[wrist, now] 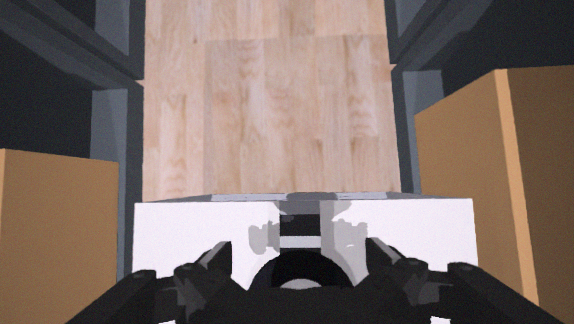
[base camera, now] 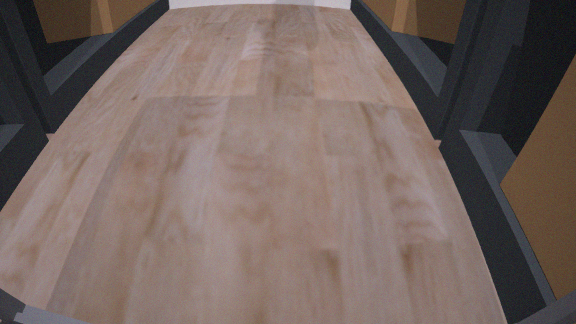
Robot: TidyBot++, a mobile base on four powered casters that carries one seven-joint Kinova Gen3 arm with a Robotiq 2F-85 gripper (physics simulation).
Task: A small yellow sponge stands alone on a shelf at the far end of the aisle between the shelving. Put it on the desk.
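Frame: origin at the arm's base, x ahead, y left, z up, level; centimetres.
Seen in the pictures: gripper, fingertip midpoint: (wrist: 298, 254).
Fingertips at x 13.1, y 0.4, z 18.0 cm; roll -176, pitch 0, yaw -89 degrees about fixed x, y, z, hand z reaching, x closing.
A point is followed by its place in that frame.
My gripper (wrist: 298, 254) @[x 13.1, y 0.4, z 18.0 cm] is open, with no object between its fingers. It points down above the white top of my own base (wrist: 185, 227) @[x 11.4, y 17.1, z -1.4 cm] in the wrist view. The yellow sponge does not show in the base camera view or in the wrist view. The shelf it stands on cannot be made out in these views. The desk does not show either.
Dark shelving uprights and bottom rails (base camera: 480, 200) (wrist: 134, 130) line both sides of the narrow wooden aisle floor (base camera: 280, 200) @[x 39.6, y -0.6, z -39.7 cm] (wrist: 280, 115) @[x 39.6, y 5.0, z -39.7 cm]. Brown boxes (base camera: 550, 195) @[x 28.1, y -33.5, z -25.1 cm] (wrist: 460, 150) @[x 23.9, y -33.6, z -15.2 cm] sit low in the shelving on both sides, near my base. A white wall (base camera: 225, 4) @[x 145.3, y 26.8, z -39.6 cm] closes the aisle's far end.
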